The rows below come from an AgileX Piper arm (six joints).
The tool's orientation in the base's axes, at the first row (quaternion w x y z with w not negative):
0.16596 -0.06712 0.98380 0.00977
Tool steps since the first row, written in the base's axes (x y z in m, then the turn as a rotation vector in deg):
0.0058 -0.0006 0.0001 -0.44 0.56 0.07
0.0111 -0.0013 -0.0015 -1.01 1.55 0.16
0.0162 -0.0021 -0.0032 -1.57 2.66 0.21
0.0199 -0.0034 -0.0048 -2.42 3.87 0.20
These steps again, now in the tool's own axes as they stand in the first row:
-0.0054 -0.0014 0.0018 0.32 0.61 -0.19
-0.0097 -0.0028 0.0050 0.69 1.67 -0.42
-0.0138 -0.0043 0.0082 1.06 2.85 -0.60
-0.0166 -0.0060 0.0109 1.70 4.16 -0.82

